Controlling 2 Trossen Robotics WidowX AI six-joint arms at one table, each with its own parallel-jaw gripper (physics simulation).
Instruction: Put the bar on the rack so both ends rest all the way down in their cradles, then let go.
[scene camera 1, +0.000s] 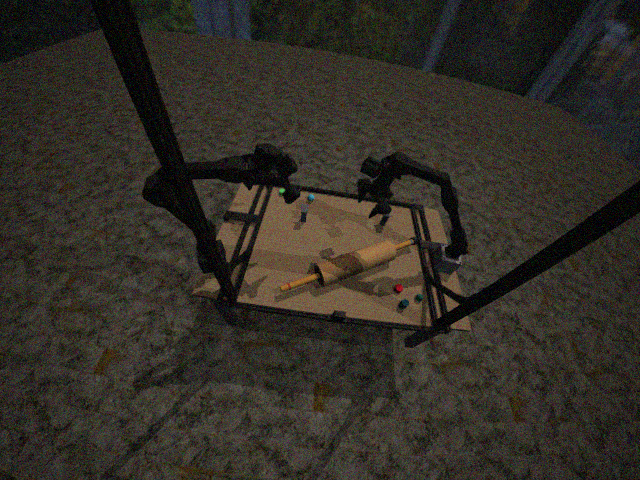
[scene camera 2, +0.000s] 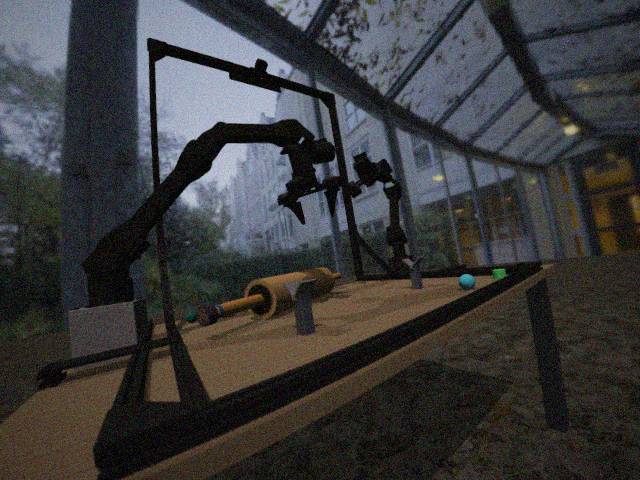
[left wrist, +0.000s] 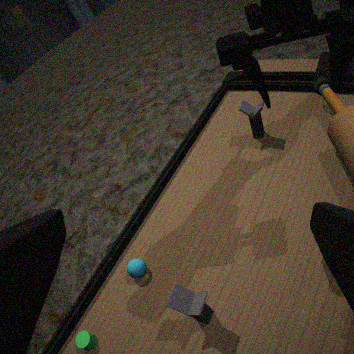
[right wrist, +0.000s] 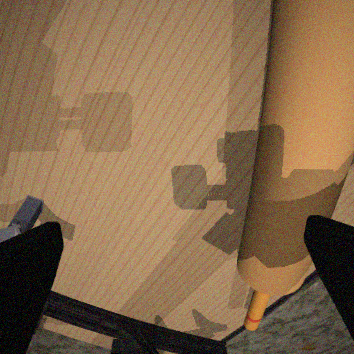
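The bar, a thick wooden roller with thin handles, lies slanted on the table, off the rack; its near part shows in the left wrist view. The rack is two separate grey posts with V-shaped cradles: one post on the left in scene camera 1, the other on the right. Both cradles are empty. My left gripper is open above the table. My right gripper is open above the table, beside the bar.
A blue ball and a green cylinder lie near one post. A red piece and two teal pieces lie beyond the bar. A black frame rail runs along the table edge.
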